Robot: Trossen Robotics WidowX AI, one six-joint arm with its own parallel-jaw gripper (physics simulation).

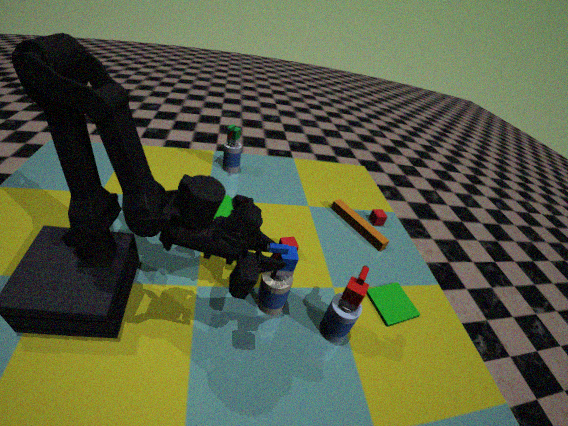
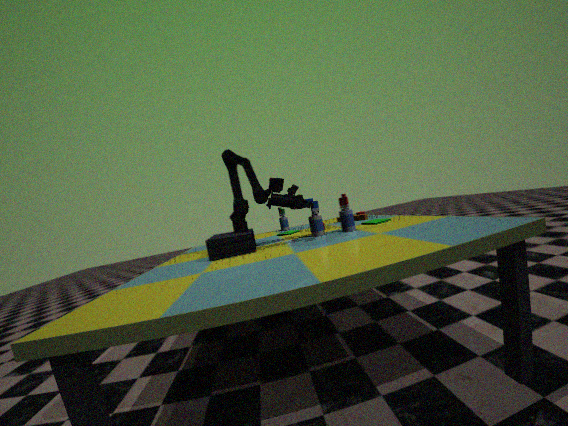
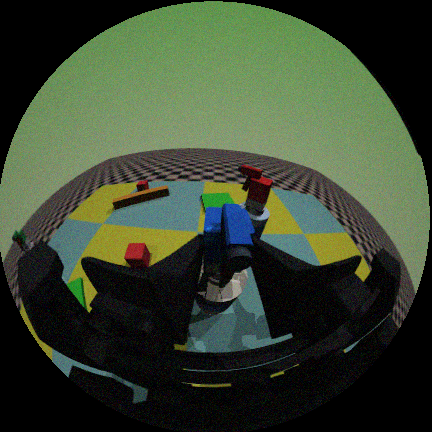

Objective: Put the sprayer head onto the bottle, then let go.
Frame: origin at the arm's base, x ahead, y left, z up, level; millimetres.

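Seen in the pictures: gripper, fingertip midpoint: point(image 1: 284, 258) point(image 2: 313, 204) point(image 3: 225, 240); arm's base, link origin: point(image 1: 97, 254) point(image 2: 240, 231).
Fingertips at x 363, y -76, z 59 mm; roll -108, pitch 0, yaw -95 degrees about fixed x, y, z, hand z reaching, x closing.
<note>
Pixels of each thing's top centre, then the offset from my fingertips to it. "pt": a spot on its surface instead.
- blue sprayer head, surface spot: point(image 3: 237, 225) pt dx -20, dy +2, dz +33 mm
- white bottle with a blue band, top centre: point(image 3: 219, 269) point(image 1: 278, 272) point(image 2: 314, 213) dx -3, dy +1, dz -44 mm
- bottle with a red sprayer head, top centre: point(image 3: 261, 169) point(image 1: 363, 279) point(image 2: 343, 194) dx +126, dy -81, dz +23 mm
- bottle with a green top, top centre: point(image 1: 233, 124) point(image 2: 280, 207) dx -51, dy +568, dz +23 mm
- orange bar, top centre: point(image 1: 360, 219) point(image 3: 138, 192) point(image 2: 351, 215) dx +323, dy +244, dz -118 mm
The blue sprayer head point(image 1: 288, 257) point(image 2: 314, 204) point(image 3: 237, 225) is between the fingertips of my gripper point(image 1: 278, 262) point(image 2: 310, 204) point(image 3: 225, 240), which is shut on it. The head is upright over the neck of a white bottle with a blue band point(image 1: 274, 295) point(image 2: 317, 226) point(image 3: 222, 289), low against its top. The bottle stands upright on the table. The fingers hide the joint between head and neck, so I cannot tell whether the head is fully seated.
A bottle with a red sprayer head point(image 1: 341, 317) point(image 2: 347, 220) point(image 3: 259, 215) stands beyond. A bottle with a green top point(image 1: 232, 157) point(image 2: 284, 222) stands farther back. An orange bar point(image 1: 359, 224) point(image 3: 141, 197), red cubes point(image 1: 378, 217) point(image 3: 137, 255) and green flat plates point(image 1: 393, 303) point(image 2: 376, 221) point(image 3: 217, 200) lie about.
</note>
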